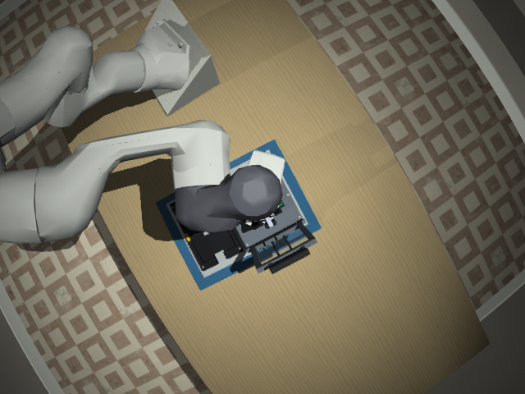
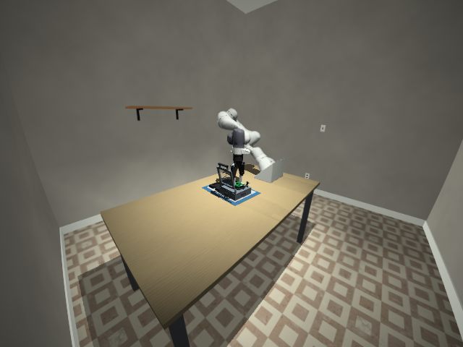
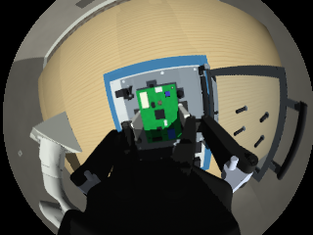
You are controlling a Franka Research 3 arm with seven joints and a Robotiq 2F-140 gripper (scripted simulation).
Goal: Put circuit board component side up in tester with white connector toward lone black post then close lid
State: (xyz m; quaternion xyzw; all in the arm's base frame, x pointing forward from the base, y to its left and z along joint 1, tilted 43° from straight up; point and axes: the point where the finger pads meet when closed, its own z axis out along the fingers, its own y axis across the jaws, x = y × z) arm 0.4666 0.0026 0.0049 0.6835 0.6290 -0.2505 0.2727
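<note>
My gripper is now 2 cm above the green circuit board. The rest, counted from my hand: black post (6 cm to the left, 6 cm behind, 2 cm below); tester lid (12 cm ahead, 7 cm above, 1 cm to the right); black nest (4 cm below, 1 cm to the left, 1 cm ahead).
</note>
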